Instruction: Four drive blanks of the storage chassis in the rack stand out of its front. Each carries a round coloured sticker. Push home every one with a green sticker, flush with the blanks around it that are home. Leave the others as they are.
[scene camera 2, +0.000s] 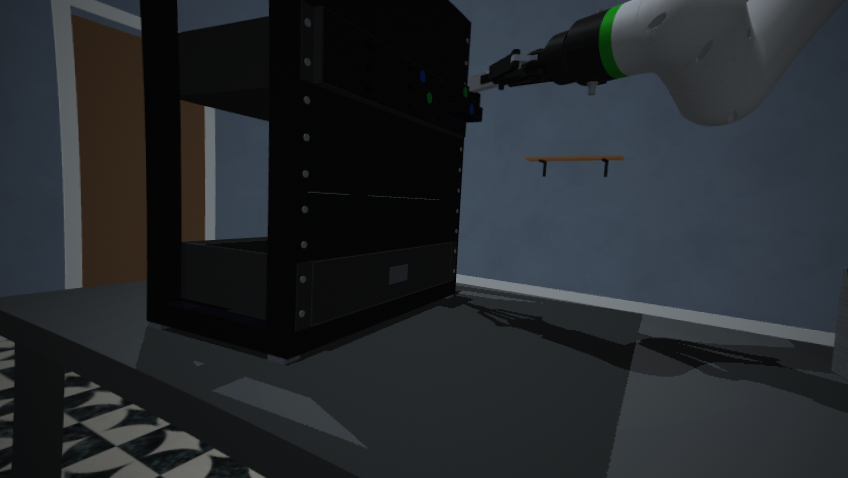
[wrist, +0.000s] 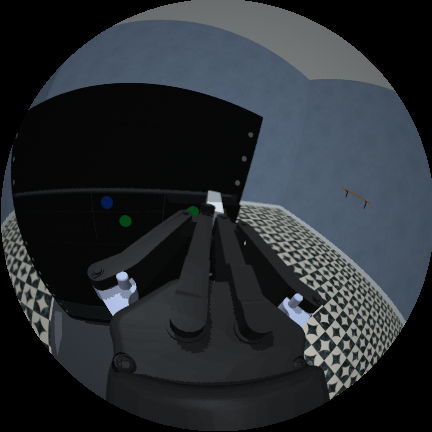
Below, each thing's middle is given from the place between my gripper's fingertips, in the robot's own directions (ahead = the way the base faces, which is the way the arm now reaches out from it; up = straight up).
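There is the rack (scene camera 2: 377, 105), and measured from my hand it sits 150 mm below, 170 mm ahead and 180 mm to the left.
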